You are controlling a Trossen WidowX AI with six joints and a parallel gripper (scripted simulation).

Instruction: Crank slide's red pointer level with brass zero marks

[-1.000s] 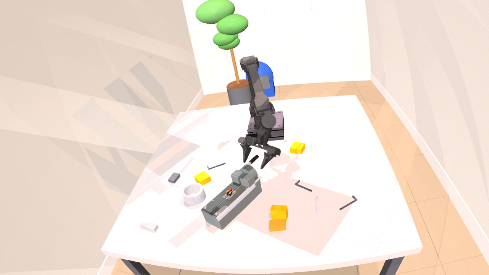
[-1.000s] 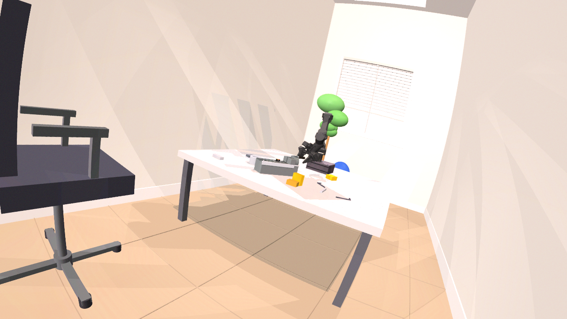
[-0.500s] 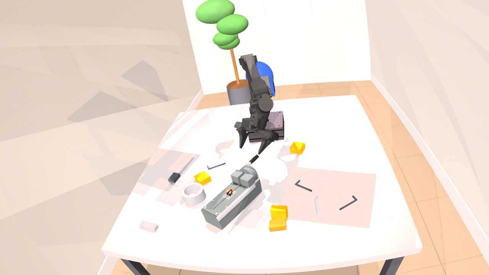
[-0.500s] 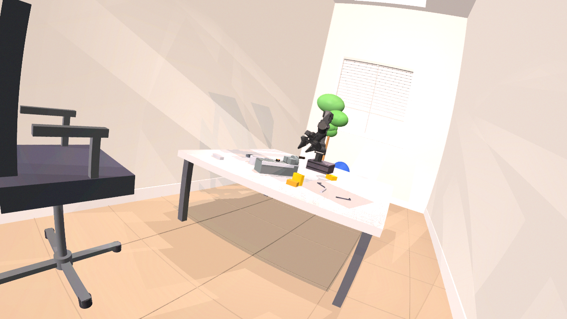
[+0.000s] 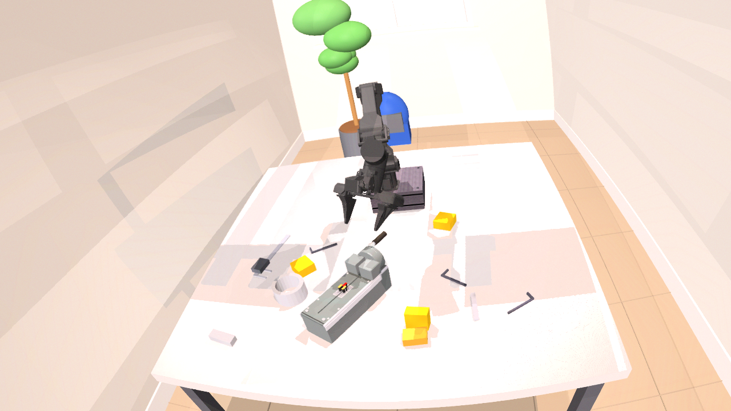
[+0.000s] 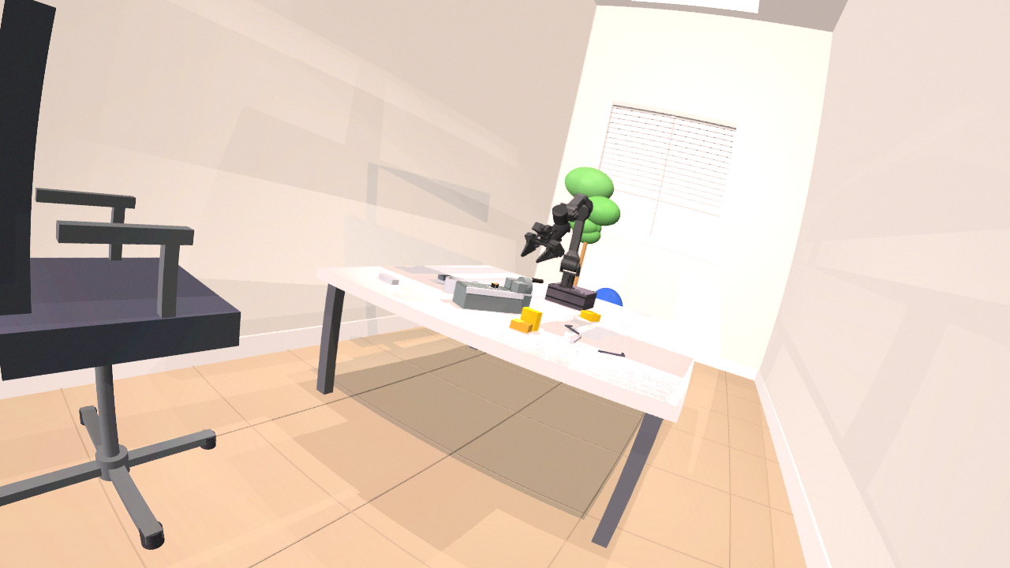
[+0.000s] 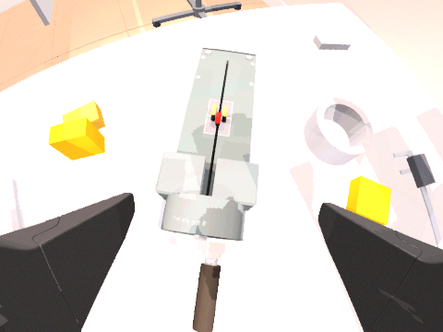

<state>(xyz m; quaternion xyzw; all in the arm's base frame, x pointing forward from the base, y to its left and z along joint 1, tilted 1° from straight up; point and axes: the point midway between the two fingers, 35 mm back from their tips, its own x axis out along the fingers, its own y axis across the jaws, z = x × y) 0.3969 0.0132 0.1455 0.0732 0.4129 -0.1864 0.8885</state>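
Now: gripper tip 50 mm past the brown crank handle, 30 mm to the right of it and 70 mm above it. Round my gripper tip: red pointer (110 mm ahead, 40 mm to the right, 110 mm below).
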